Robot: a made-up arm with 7 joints.
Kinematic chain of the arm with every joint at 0, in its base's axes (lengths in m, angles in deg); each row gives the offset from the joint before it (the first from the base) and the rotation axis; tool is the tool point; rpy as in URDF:
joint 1: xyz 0 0 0 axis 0.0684 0.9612 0.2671
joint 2: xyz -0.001 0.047 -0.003 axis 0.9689 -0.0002 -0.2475
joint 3: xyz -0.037 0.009 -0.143 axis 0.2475 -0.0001 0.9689
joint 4: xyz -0.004 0 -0.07 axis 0.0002 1 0
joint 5: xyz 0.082 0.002 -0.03 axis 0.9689 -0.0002 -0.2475
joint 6: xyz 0.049 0 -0.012 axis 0.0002 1 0
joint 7: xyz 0.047 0 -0.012 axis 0.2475 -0.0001 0.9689
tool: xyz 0 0 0 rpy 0 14.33 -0.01
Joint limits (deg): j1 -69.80..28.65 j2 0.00..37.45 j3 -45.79..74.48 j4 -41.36..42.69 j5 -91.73..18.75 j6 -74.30..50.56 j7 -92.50..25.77
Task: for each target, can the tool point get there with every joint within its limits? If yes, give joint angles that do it. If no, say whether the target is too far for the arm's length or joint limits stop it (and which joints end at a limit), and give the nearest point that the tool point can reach.
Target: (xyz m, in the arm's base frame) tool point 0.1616 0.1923 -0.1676
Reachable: yes | joints -22.71 3.16 46.36 -1.52 -20.64 -44.03 -59.64
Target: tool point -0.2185 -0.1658 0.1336
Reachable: no: joint limits stop it (at a limit: joint 1, joint 2, joint 3, joint 4, joint 5, joint 6) | nearest point -0.0137 -0.0214 -0.1120 | short by 0.351 m
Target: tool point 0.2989 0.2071 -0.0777
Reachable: yes | joints -52.40 21.04 42.81 12.41 -37.61 19.97 -41.97
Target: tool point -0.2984 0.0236 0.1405
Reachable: no: joint limits stop it (at a limit: joint 1, joint 2, joint 3, joint 4, joint 6) | nearest point -0.1034 0.1741 -0.0630 | short by 0.320 m
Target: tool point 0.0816 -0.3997 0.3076
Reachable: no: too far | nearest point 0.1558 -0.1216 0.0121 | short by 0.413 m
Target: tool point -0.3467 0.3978 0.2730
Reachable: no: too far | nearest point -0.1065 0.3320 -0.0443 | short by 0.403 m
